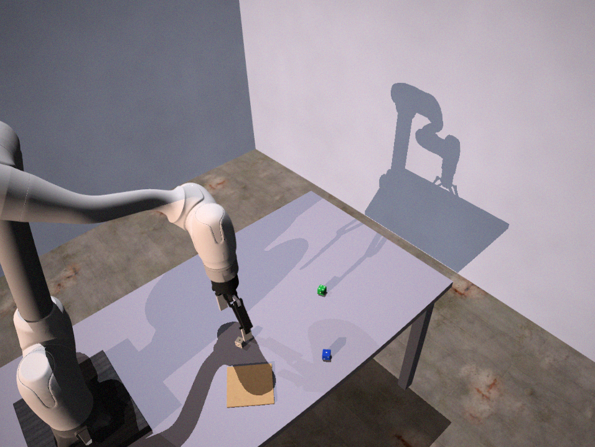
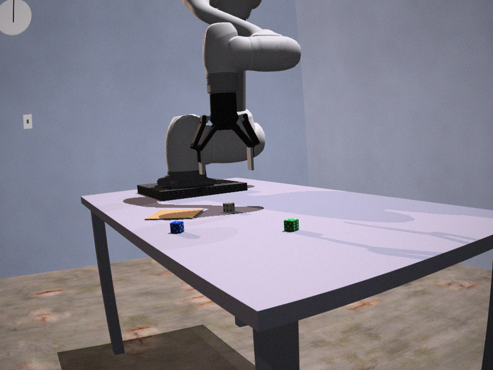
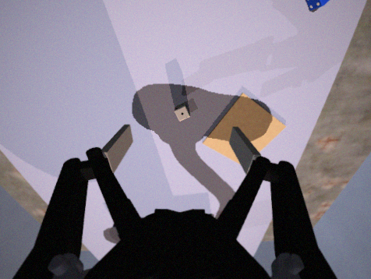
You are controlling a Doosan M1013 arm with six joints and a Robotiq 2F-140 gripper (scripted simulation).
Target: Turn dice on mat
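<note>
Now: the white die 110 mm below my hand. Round my hand: green die (340 mm ahead, 110 mm below, 20 mm to the right); then tan mat (140 mm to the right, 120 mm below, 70 mm behind); then blue die (230 mm to the right, 170 mm ahead, 110 mm below).
</note>
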